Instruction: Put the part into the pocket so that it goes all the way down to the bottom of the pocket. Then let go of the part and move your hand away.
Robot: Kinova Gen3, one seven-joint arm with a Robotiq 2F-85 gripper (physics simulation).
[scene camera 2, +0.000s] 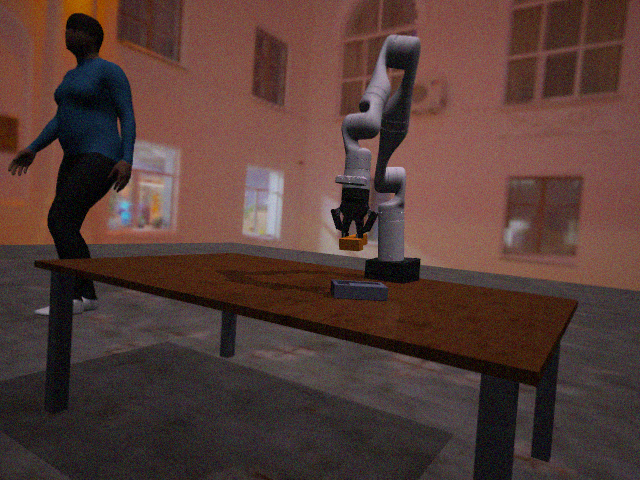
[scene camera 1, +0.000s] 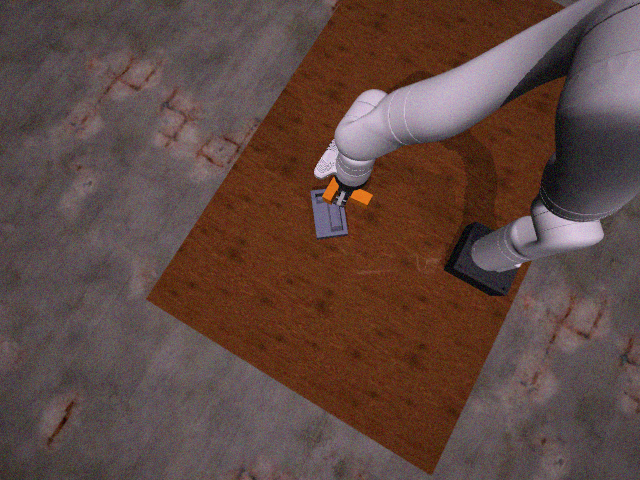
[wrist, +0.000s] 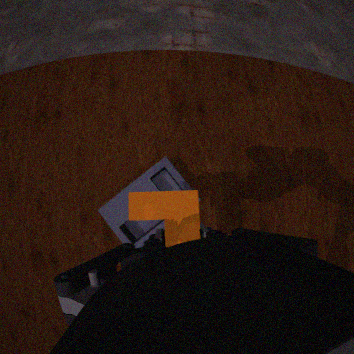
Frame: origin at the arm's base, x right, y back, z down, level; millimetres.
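Seen in the pictures: gripper, fingertip midpoint: [scene camera 2: 351, 247] [scene camera 1: 345, 192] [wrist: 180, 235]; arm's base, link origin: [scene camera 2: 390, 259] [scene camera 1: 488, 253].
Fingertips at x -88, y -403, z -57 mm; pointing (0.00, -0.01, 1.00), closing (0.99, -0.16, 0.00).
Offsets run from my fingertips to a thing's top centre. "spot": to the spot under its first point. Level surfaces: height alone.
An orange angular part @(dx -14, dy +12, dz -38 mm) [scene camera 1: 361, 196] [scene camera 2: 351, 243] [wrist: 164, 205] is between the fingers of my gripper [scene camera 1: 341, 197] [scene camera 2: 353, 236] [wrist: 180, 235], which is shut on it. In scene camera 2 the part hangs well above the table, apart from the grey-blue block @(dx -44, dy -20, dz +93 mm) [scene camera 1: 321, 228] [scene camera 2: 360, 293] [wrist: 122, 200]. The block lies on the table, with the pocket @(spot: dx -50, dy +15, dz +124 mm) [scene camera 1: 337, 222] [wrist: 165, 179] open upward. In the wrist view the part overlaps the block, hides the pocket's middle and sits turned at an angle to the block's edges. My fingers partly hide the part.
The block stands on the brown wooden table @(dz +129 mm) [scene camera 1: 310, 320] [scene camera 2: 465, 320]. The arm's black base [scene camera 1: 480, 258] [scene camera 2: 391, 269] is at the table's far side in scene camera 2. A person [scene camera 2: 95, 108] in a blue top stands behind the table's left end.
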